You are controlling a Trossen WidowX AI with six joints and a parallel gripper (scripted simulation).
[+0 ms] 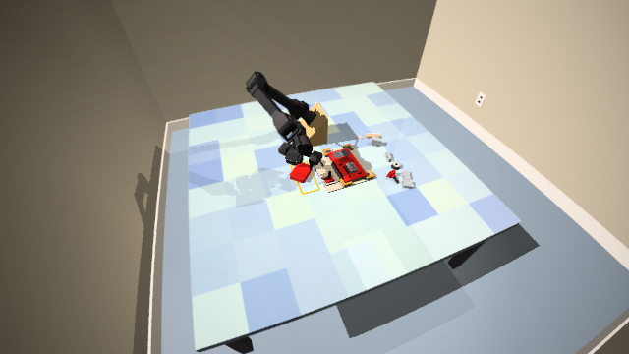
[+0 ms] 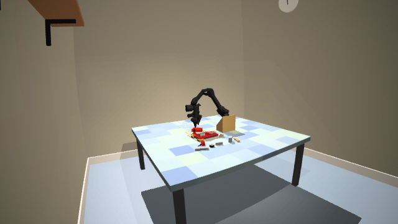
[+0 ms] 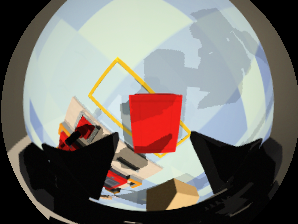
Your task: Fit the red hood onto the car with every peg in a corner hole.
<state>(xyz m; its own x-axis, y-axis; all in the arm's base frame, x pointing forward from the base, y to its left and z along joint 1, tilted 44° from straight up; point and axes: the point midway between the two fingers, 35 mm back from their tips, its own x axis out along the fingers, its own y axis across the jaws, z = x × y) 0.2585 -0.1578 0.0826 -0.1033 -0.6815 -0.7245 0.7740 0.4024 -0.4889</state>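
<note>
The red hood is 3 cm below my gripper tip. Also, from my gripper tip: orange-cornered jig 4 cm ahead, 20 cm to the left, 4 cm below; then dark engine block 9 cm ahead, 21 cm to the left, 2 cm below.
</note>
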